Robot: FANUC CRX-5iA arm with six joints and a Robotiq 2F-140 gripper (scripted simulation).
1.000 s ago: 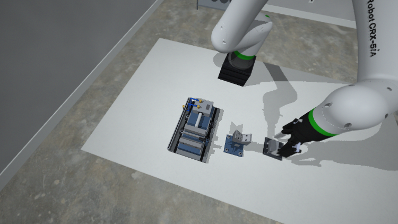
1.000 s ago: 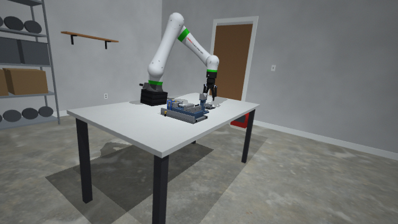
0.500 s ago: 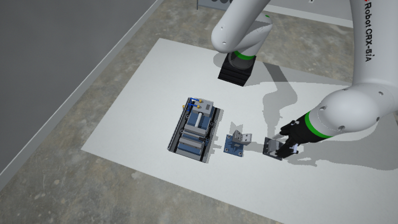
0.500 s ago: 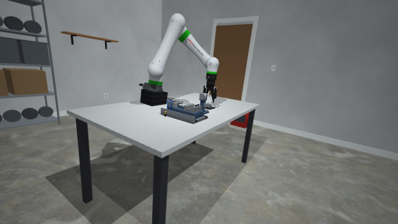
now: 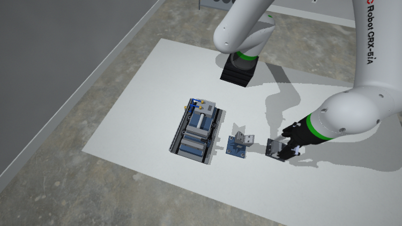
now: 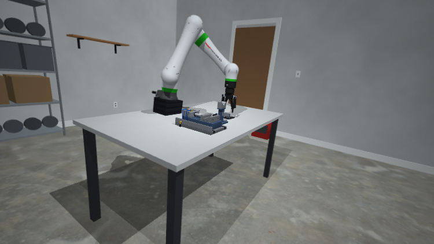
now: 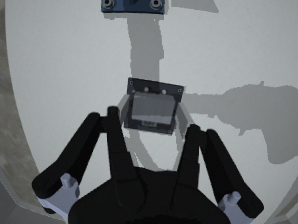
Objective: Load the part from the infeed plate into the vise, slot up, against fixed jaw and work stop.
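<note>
My hand is 30 mm above the part. From my hand the other things lie so: air cylinder rod 390 mm to the right, 30 mm above; then vise 390 mm to the right, 20 mm ahead, 10 mm below; then dark infeed plate 50 mm below, 10 mm to the left.
</note>
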